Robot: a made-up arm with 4 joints.
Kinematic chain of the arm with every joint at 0, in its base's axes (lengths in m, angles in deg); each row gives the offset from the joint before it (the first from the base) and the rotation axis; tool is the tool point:
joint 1: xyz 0 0 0.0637 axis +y
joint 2: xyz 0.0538 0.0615 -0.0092 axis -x
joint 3: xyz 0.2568 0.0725 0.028 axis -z
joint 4: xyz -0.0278 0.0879 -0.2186 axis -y
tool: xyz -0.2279 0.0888 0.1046
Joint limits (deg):
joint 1: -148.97..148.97
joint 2: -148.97..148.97
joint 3: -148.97..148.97
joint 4: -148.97..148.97
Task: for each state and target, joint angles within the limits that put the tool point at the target. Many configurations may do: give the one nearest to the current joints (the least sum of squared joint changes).
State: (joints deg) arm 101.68 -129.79 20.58 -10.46
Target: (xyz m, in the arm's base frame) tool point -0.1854 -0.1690 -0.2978
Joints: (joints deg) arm 141.31 -135.70 53.29 -39.67
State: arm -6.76 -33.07 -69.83 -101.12
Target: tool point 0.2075 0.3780 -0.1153
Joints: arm 16.54 6.17 -60.76 -126.27
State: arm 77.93 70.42 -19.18 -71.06
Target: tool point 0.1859 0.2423 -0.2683
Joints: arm 30.35 56.93 -6.44 -80.47
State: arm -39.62 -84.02 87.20 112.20
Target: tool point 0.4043 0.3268 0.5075
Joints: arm -6.61 -118.95 74.97 95.48
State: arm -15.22 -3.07 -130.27 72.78
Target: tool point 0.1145 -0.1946 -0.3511
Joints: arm 20.05 13.17 -120.63 77.53
